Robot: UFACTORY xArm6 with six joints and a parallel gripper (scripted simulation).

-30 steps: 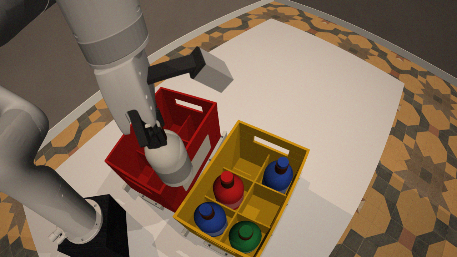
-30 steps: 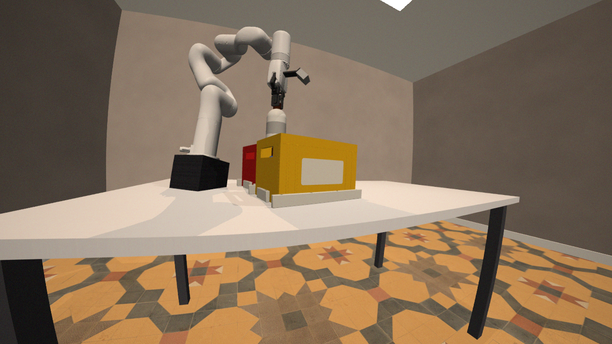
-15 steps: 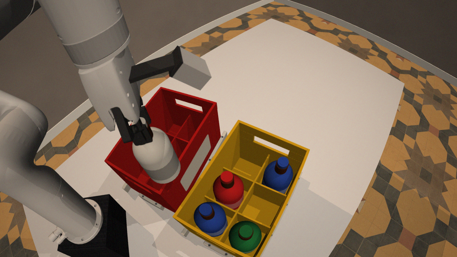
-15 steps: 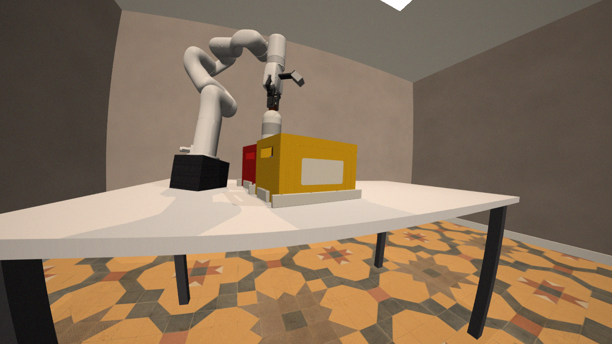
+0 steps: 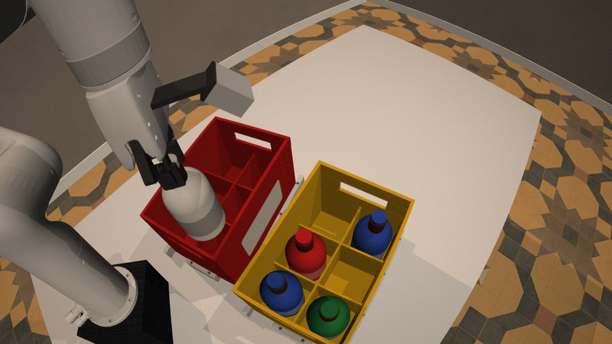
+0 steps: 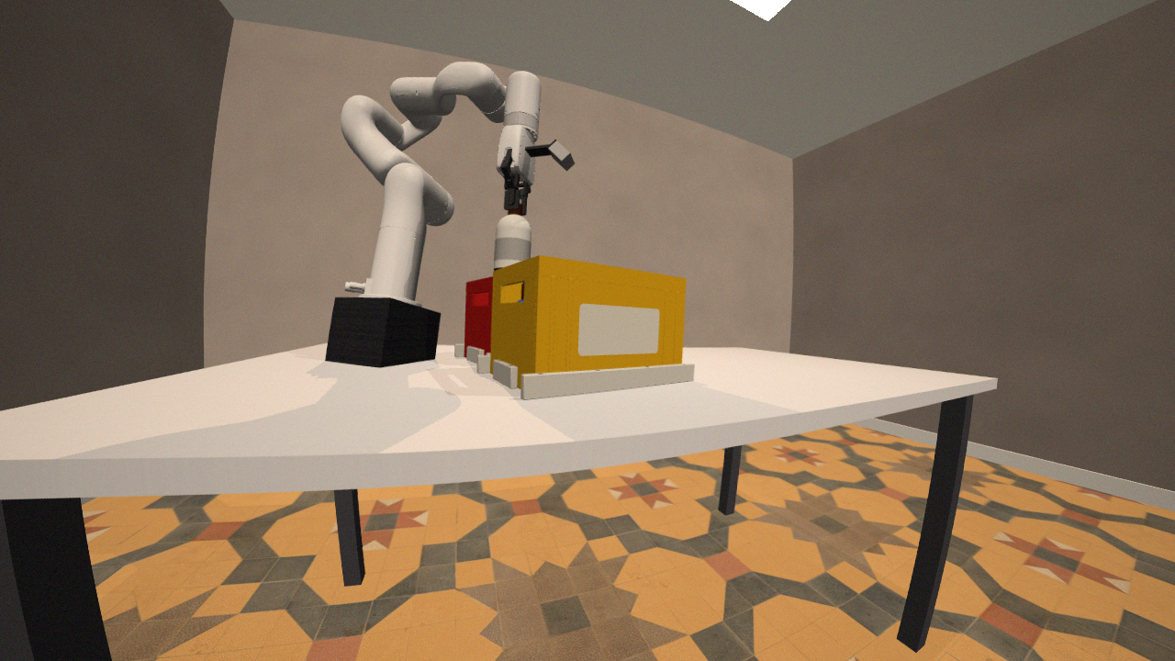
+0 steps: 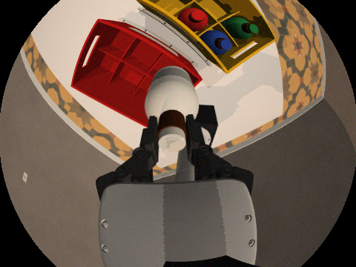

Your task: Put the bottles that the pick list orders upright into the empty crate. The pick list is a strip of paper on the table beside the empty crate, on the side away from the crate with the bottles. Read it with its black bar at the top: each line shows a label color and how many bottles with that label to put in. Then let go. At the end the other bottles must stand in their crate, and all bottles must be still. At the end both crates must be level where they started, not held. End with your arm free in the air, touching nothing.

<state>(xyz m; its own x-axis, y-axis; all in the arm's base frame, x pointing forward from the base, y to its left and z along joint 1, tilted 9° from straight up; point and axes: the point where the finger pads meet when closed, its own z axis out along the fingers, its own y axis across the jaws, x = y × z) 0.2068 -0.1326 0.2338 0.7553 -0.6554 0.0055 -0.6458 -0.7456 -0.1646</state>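
Right now my hand is 70 mm above the white bottle. From my hand the other things lie so: yellow crate: 250 mm below, 180 mm to the right, 80 mm ahead; then red crate: 250 mm below, 80 mm ahead, 60 mm to the left; then red bottle: 250 mm below, 140 mm to the right, 80 mm ahead.
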